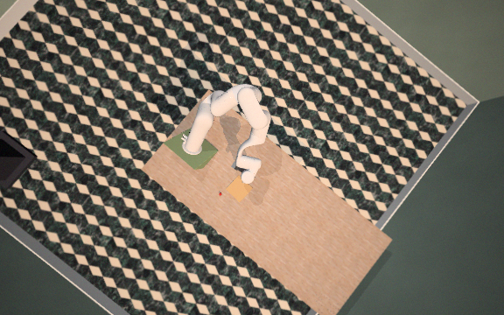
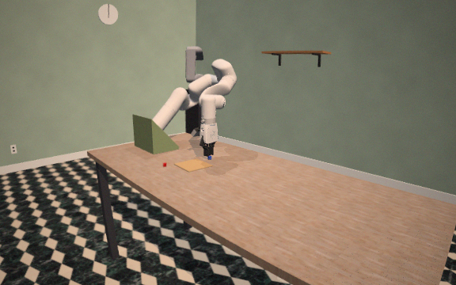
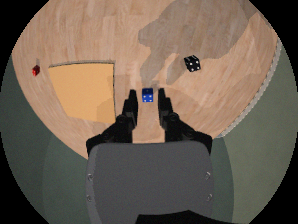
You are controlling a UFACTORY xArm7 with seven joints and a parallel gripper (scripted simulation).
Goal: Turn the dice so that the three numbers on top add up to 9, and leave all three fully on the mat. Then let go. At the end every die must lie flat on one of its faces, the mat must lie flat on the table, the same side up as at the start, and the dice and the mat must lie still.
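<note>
Now: the blue die 1 cm ahead of my hand and 3 cm below it. Round my hand: black die (5 cm behind, 5 cm to the left, 3 cm below); then tan mat (3 cm ahead, 12 cm to the right, 4 cm below); then red die (6 cm behind, 24 cm to the right, 3 cm below).
</note>
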